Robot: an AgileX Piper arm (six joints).
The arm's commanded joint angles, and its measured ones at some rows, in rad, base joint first. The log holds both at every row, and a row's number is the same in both.
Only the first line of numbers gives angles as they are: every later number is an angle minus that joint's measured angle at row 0.
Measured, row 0: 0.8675, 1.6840, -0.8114, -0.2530, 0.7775, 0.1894
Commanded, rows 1 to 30: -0.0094, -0.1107, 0.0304, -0.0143, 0.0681, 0.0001; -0.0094, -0.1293, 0.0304, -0.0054, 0.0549, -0.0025; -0.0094, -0.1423, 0.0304, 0.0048, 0.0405, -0.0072; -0.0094, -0.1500, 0.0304, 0.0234, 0.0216, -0.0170; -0.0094, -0.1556, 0.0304, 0.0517, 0.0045, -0.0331; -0.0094, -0.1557, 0.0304, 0.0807, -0.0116, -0.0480; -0.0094, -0.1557, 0.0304, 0.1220, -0.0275, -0.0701; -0.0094, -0.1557, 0.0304, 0.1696, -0.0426, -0.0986; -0.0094, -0.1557, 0.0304, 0.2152, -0.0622, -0.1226; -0.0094, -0.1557, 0.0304, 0.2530, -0.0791, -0.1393; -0.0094, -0.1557, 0.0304, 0.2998, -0.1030, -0.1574; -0.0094, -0.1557, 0.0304, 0.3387, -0.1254, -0.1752; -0.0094, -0.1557, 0.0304, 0.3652, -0.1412, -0.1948; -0.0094, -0.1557, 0.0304, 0.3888, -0.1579, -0.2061; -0.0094, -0.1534, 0.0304, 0.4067, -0.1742, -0.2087; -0.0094, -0.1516, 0.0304, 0.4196, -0.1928, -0.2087; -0.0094, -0.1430, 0.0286, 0.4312, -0.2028, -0.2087; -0.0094, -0.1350, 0.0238, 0.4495, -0.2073, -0.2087; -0.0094, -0.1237, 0.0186, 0.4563, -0.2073, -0.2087; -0.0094, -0.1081, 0.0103, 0.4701, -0.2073, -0.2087; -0.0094, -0.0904, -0.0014, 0.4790, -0.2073, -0.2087; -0.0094, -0.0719, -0.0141, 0.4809, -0.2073, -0.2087; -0.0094, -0.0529, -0.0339, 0.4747, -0.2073, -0.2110; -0.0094, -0.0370, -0.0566, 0.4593, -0.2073, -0.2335; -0.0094, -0.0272, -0.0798, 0.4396, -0.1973, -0.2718; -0.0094, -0.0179, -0.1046, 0.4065, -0.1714, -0.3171; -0.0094, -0.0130, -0.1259, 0.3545, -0.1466, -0.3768; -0.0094, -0.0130, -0.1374, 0.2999, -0.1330, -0.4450; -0.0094, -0.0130, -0.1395, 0.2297, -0.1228, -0.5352; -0.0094, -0.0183, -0.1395, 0.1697, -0.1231, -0.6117
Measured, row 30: -0.0069, -0.0163, -0.1067, 0.3741, -0.1622, -0.3528
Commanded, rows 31 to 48: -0.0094, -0.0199, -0.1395, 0.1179, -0.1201, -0.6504; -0.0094, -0.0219, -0.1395, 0.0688, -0.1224, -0.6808; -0.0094, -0.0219, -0.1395, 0.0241, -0.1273, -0.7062; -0.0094, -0.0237, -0.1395, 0.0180, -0.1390, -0.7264; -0.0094, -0.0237, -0.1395, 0.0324, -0.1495, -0.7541; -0.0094, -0.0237, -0.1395, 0.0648, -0.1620, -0.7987; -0.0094, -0.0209, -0.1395, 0.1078, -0.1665, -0.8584; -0.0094, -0.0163, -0.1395, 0.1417, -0.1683, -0.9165; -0.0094, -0.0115, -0.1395, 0.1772, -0.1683, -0.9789; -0.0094, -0.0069, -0.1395, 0.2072, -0.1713, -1.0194; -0.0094, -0.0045, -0.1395, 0.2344, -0.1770, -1.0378; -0.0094, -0.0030, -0.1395, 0.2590, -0.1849, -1.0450; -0.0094, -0.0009, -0.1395, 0.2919, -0.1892, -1.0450; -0.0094, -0.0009, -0.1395, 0.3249, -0.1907, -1.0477; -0.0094, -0.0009, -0.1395, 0.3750, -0.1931, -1.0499; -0.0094, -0.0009, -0.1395, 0.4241, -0.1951, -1.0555; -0.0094, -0.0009, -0.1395, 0.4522, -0.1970, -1.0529; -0.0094, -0.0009, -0.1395, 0.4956, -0.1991, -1.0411
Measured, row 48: -0.0069, -0.0036, -0.1350, 0.3409, -0.1807, -1.0334
